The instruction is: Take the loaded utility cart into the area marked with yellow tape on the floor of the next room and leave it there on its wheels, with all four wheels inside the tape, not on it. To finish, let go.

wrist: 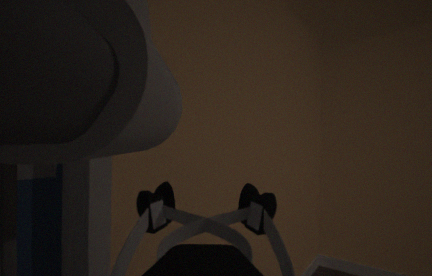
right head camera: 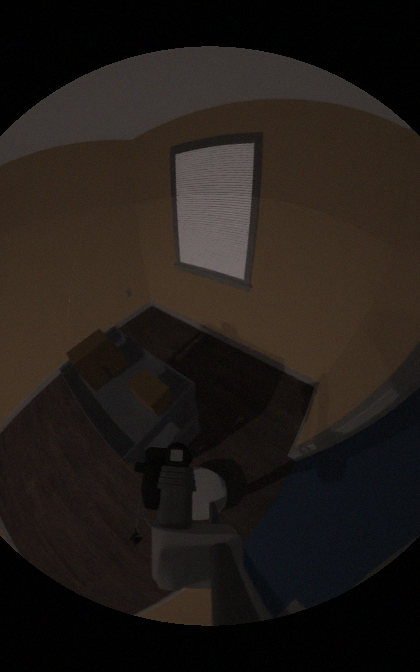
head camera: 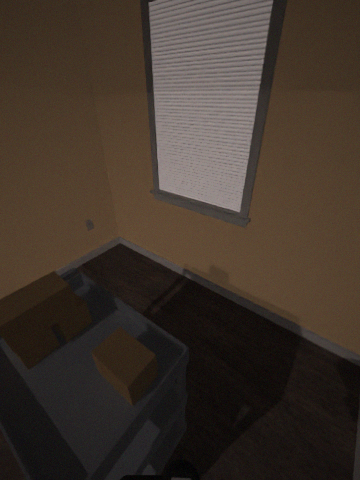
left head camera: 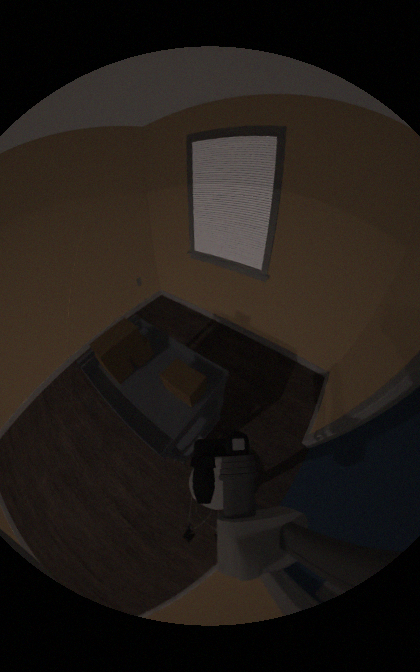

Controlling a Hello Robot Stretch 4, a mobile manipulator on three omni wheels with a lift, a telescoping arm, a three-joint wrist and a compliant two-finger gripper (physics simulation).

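Places are measured from the robot's base along level axes (x ahead, y left, z up), in metres.
Pixels of known places: gripper, fingertip midpoint: [wrist: 207, 199].
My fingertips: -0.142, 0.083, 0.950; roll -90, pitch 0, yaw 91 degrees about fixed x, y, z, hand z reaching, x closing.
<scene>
Behind a point stands the place of what it marks, as x, y, z.
The grey utility cart [head camera: 70, 400] {0.381, 0.334, 0.767} [left head camera: 150, 405] [right head camera: 120, 412] stands upright close in front of my base, its near end almost at the base in the side head views. A large brown box [head camera: 45, 320] {0.539, 0.438, 0.927} [left head camera: 120, 350] [right head camera: 97, 360] stands at the far left of its top tray, and a smaller brown box [head camera: 125, 362] {0.435, 0.164, 0.885} [left head camera: 184, 382] [right head camera: 150, 391] nearer the right rim. The cart's wheels are hidden. My gripper [wrist: 207, 199] {-0.142, 0.083, 0.950} is open, with empty space between its fingertips and wall behind them; it is not on the cart. The yellow tape does not show.
Walls with a pale baseboard [head camera: 245, 304] {1.406, -0.529, 0.010} meet in a corner beyond the cart, near its far left end. A window with blinds [head camera: 207, 100] {1.705, -0.133, 1.493} [left head camera: 232, 200] [right head camera: 215, 210] is in the far wall. A blue floor [left head camera: 360, 470] [right head camera: 310, 510] lies to the right, past a wall end.
</scene>
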